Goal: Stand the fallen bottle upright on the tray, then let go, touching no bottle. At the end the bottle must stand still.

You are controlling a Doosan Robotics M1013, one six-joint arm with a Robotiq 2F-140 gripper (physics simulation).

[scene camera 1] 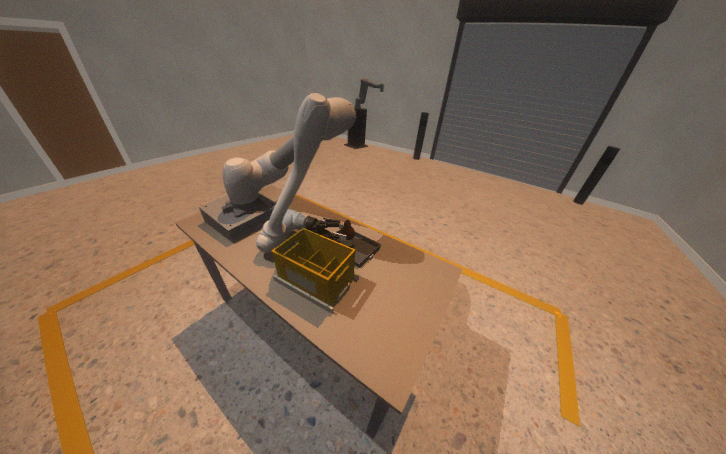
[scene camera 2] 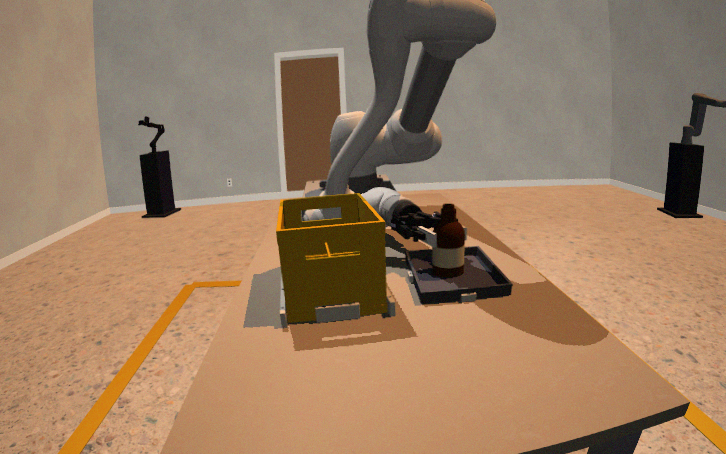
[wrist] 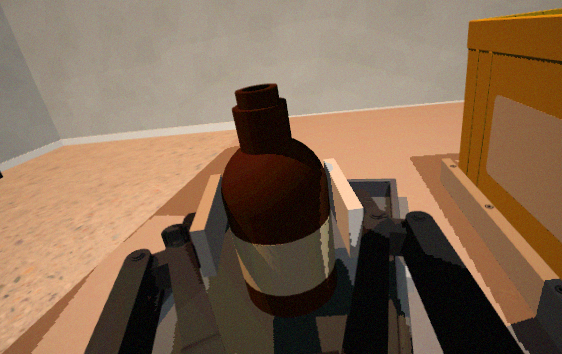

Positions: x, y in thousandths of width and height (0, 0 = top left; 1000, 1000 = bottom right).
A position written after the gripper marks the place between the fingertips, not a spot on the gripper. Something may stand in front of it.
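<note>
You've got the gripper (scene camera 2: 621, 523) showing, and the wrist view has the gripper (wrist: 490, 524) as well. There's a brown bottle (scene camera 2: 618, 567) too, and from the wrist you can also see the bottle (wrist: 488, 532).
</note>
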